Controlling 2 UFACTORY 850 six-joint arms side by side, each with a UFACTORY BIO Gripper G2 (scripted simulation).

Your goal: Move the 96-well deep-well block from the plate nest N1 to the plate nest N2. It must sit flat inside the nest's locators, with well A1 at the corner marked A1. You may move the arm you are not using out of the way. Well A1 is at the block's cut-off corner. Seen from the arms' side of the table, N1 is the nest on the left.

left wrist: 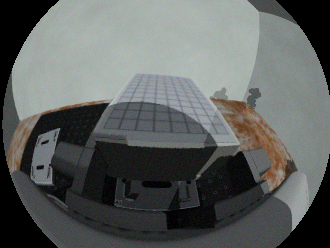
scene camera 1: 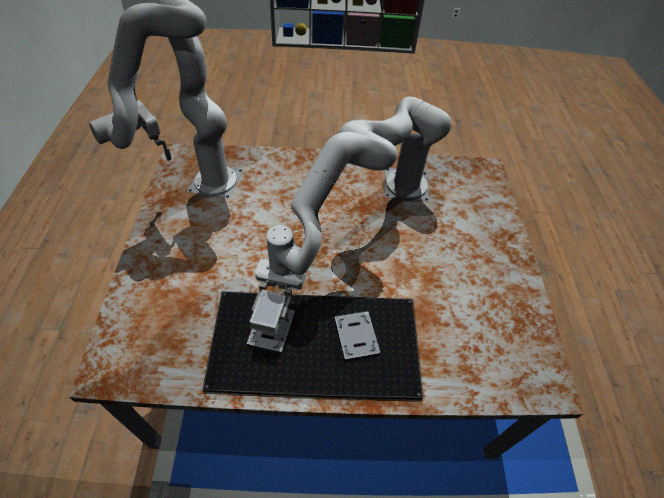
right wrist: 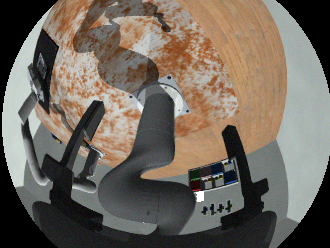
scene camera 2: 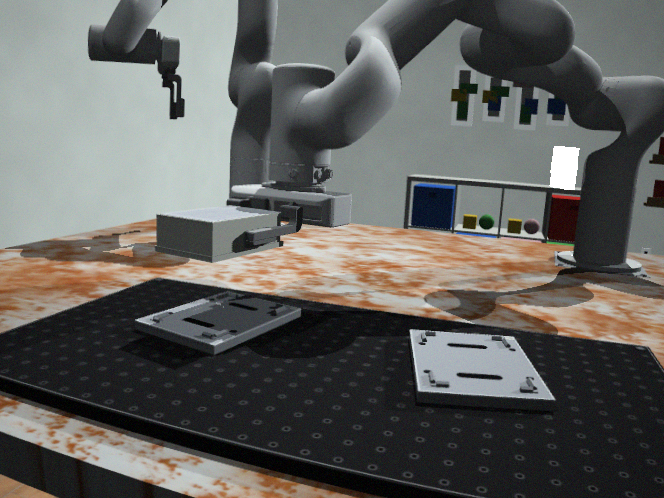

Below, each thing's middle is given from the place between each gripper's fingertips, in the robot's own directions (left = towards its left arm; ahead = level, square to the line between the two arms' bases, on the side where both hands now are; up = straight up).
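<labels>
My left gripper is 100 mm above the nest N2 (scene camera 2: 218, 312) and 10 mm short of it. Counting from my left hand, I find the white deep-well block (scene camera 1: 266, 317) 10 mm ahead, while the nest N1 (scene camera 2: 445, 361) sits 100 mm below, 40 mm ahead and 290 mm to the left.
From my right hand, the white deep-well block is 46 cm to the left, 63 cm ahead and 17 cm below. The nest N2 is 28 cm below that same right hand, 63 cm ahead of it and 46 cm to the left of it; the nest N1 is 76 cm to the left of my right hand, 66 cm ahead of it and 28 cm below it.
</labels>
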